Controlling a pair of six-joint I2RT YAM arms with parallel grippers.
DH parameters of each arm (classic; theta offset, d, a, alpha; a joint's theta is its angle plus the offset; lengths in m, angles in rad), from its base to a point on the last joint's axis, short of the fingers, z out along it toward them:
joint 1: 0 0.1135 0.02 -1.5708
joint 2: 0 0 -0.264 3.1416
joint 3: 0.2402 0 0.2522 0
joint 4: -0.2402 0 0.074 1.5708
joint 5: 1.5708 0 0 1.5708
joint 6: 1.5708 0.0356 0 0
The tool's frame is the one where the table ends.
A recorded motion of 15 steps. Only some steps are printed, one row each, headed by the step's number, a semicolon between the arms.
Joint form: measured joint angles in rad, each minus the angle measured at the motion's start. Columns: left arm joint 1, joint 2, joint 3, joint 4, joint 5, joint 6; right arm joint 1, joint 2, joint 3, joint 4, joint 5, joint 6.
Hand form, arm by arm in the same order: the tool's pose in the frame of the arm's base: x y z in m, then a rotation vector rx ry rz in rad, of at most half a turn. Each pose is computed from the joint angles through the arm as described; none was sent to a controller.
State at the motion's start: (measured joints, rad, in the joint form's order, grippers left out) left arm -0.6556 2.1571 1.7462 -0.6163 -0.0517 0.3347; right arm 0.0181 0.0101 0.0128 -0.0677 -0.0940 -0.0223
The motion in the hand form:
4: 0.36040 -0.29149 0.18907 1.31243 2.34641 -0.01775; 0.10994 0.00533 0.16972 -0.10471 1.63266 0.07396
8: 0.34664 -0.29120 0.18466 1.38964 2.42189 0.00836; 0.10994 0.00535 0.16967 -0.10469 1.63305 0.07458
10: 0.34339 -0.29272 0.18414 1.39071 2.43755 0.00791; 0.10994 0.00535 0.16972 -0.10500 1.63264 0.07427
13: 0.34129 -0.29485 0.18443 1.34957 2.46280 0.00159; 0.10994 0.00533 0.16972 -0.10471 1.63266 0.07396
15: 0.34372 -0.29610 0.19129 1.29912 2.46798 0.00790; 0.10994 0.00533 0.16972 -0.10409 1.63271 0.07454
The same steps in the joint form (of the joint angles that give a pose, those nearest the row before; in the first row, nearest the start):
4: -0.0294 0.0076 0.0008 -0.0877 -0.0122 0.0149; 0.0000 0.0000 0.0000 -0.0001 0.0000 0.0004
8: -0.0484 0.0072 0.0004 -0.1938 -0.0164 0.0149; 0.0001 0.0000 0.0000 -0.0004 -0.0003 0.0008
10: -0.0557 0.0072 0.0004 -0.2083 -0.0168 0.0023; 0.0001 0.0000 0.0000 0.0000 -0.0003 0.0004
13: -0.0626 0.0073 0.0019 -0.2125 -0.0198 -0.0385; 0.0000 0.0000 0.0000 -0.0001 0.0000 0.0004
15: -0.0622 0.0069 0.0263 -0.2205 -0.0336 -0.0687; 0.0000 0.0000 0.0000 -0.0001 0.0000 0.0011

